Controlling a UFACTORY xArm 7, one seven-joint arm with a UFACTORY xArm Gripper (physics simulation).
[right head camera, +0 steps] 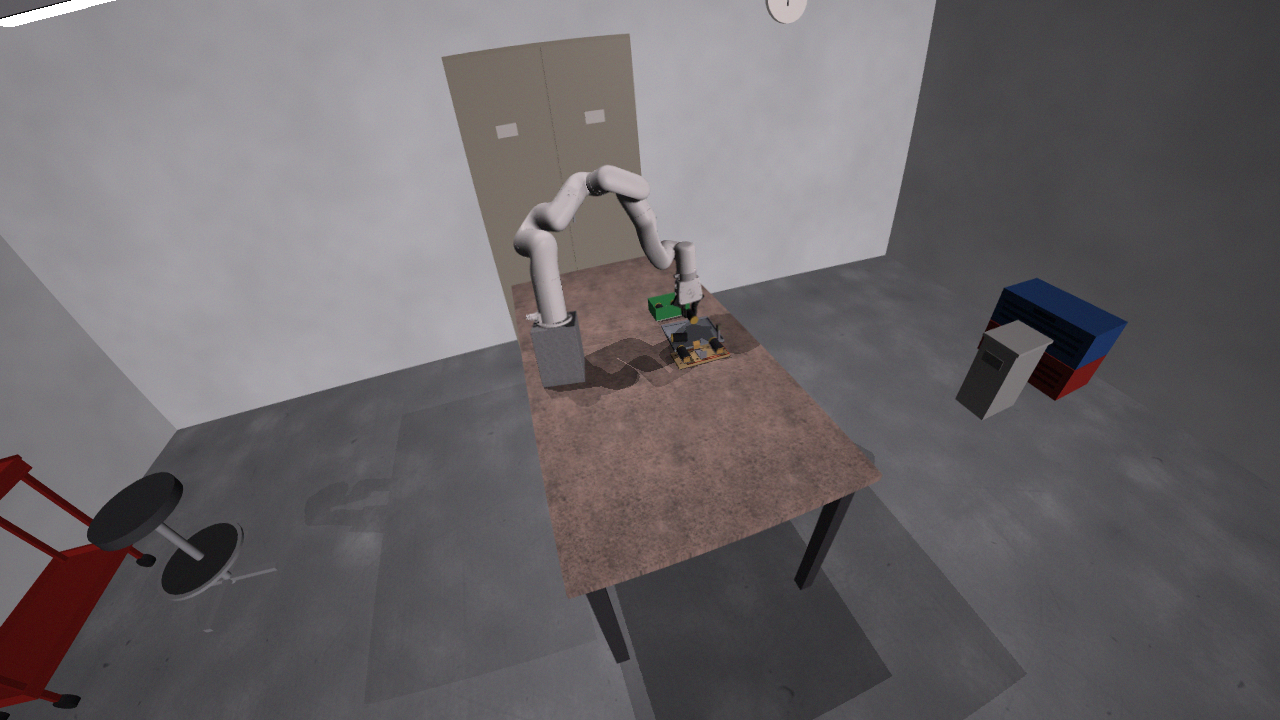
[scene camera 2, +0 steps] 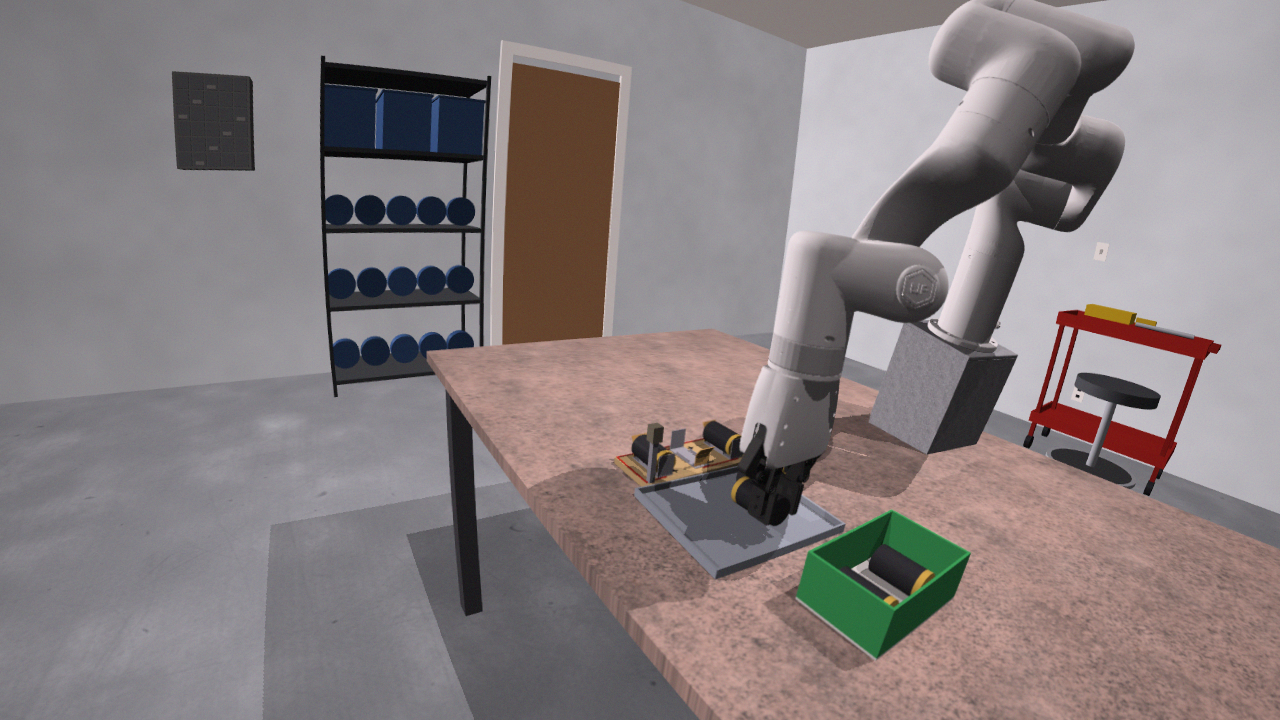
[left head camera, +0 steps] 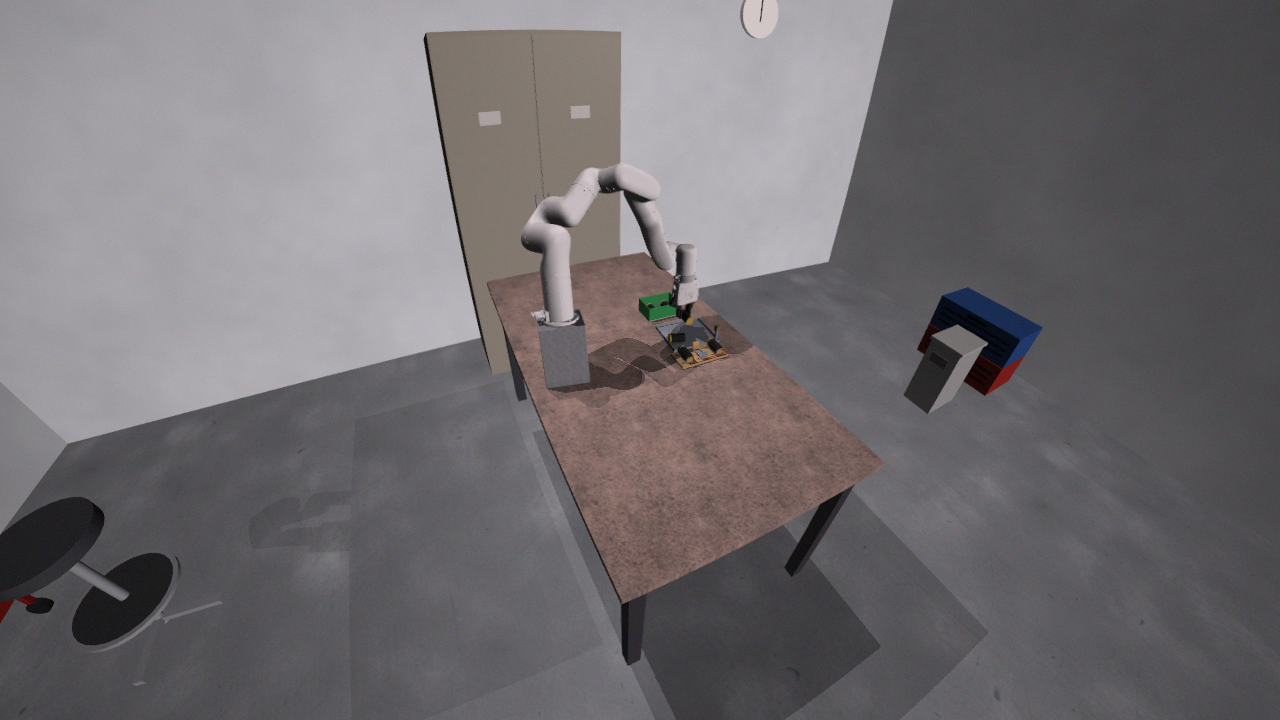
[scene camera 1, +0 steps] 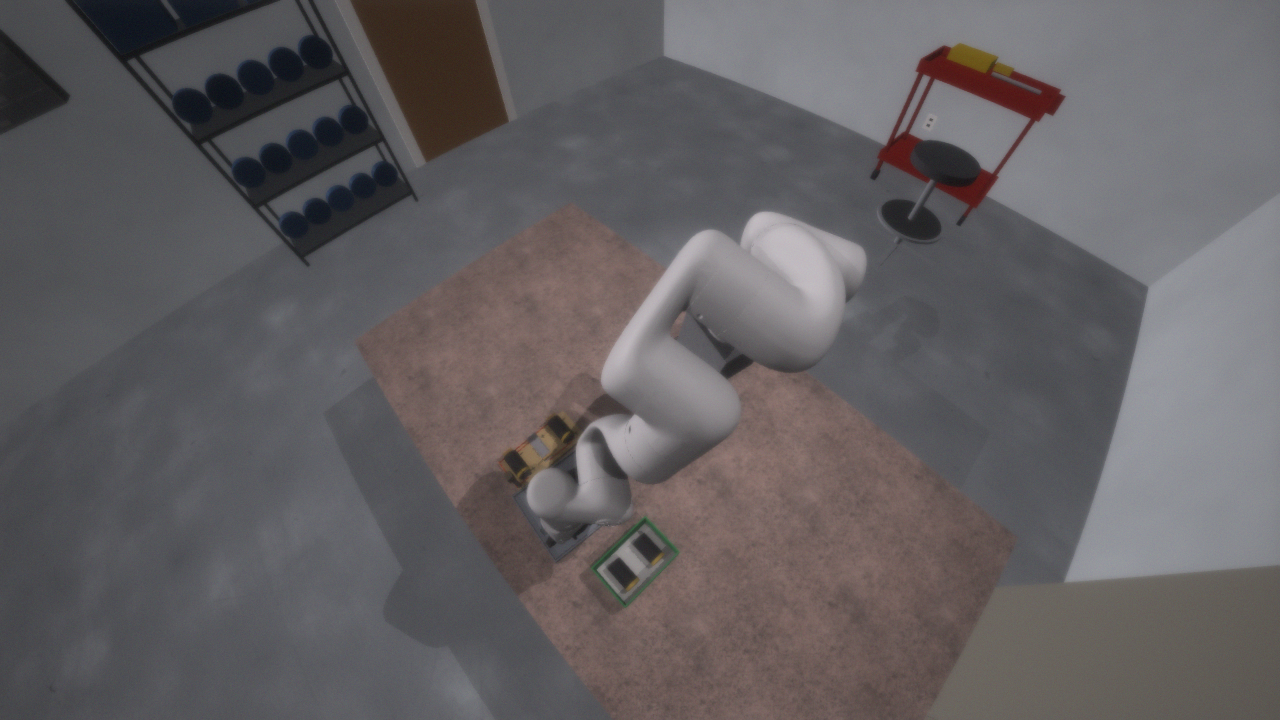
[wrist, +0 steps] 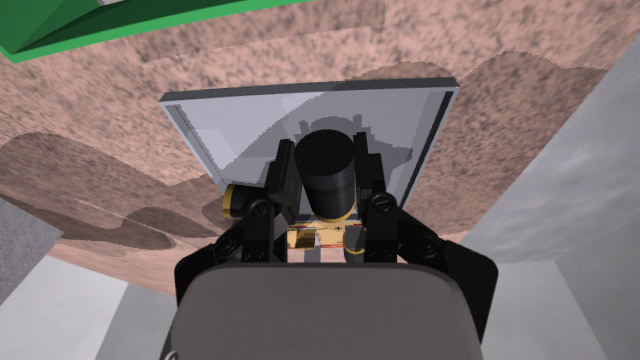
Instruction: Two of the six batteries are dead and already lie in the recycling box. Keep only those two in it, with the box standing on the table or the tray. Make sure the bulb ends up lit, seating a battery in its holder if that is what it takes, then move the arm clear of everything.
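Places are measured from the arm's base along level axes (x ahead, y left, z up), in millimetres.
Pixels of known places: gripper, between the fingertips: [right head camera: 689, 315] [scene camera 2: 771, 514] [left head camera: 683, 316] [wrist: 326, 152]; arm's base, origin of its link: [right head camera: 554, 320] [scene camera 2: 961, 337] [left head camera: 560, 319].
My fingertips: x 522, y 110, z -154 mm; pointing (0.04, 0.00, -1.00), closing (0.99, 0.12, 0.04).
Ahead of a thing's pixels: the offset from my fingertips to its middle. "pt": to the spot under its first point. Level surfaces: height alone.
My gripper [scene camera 2: 776, 501] [wrist: 326, 152] is shut on a black battery with a yellow end @(1 mm ahead, 21 mm right, 6 mm up) [scene camera 2: 744, 492] [wrist: 330, 187], holding it above the grey tray @(13 mm back, 70 mm right, 40 mm down) [scene camera 2: 716, 570] [wrist: 310, 90]. The battery's plain black end faces the wrist camera's far side. Another battery @(75 mm back, 101 mm right, 26 mm down) [left head camera: 677, 337] [wrist: 245, 201] lies by the tray's board-side edge. The wooden board @(pt 69 mm ahead, 207 mm right, 36 mm down) [scene camera 2: 631, 469] carries one battery @(36 mm ahead, 207 mm right, 17 mm down) [scene camera 2: 648, 452] [scene camera 1: 514, 462] at one end and one @(93 mm back, 217 mm right, 17 mm down) [scene camera 2: 718, 437] [scene camera 1: 562, 427] at the other. I cannot make out a lit bulb. The green recycling box @(52 mm back, 126 mm left, 16 mm down) [scene camera 2: 841, 617] stands on the table, with two batteries @(16 mm back, 130 mm left, 26 mm down) [scene camera 1: 622, 573] @(87 mm back, 123 mm left, 26 mm down) [scene camera 1: 647, 547] inside.
On the board, a thin post with a small block @(pt 64 mm ahead, 161 mm right, 39 mm up) [scene camera 2: 655, 433] rises beside one battery, and an upright plate [scene camera 2: 677, 437] stands near the middle. The arm's grey base block [scene camera 2: 939, 385] [left head camera: 564, 353] stands on the table @(46 mm down) [left head camera: 716, 465]. A red cart [scene camera 2: 1136, 335] and a stool stand beyond.
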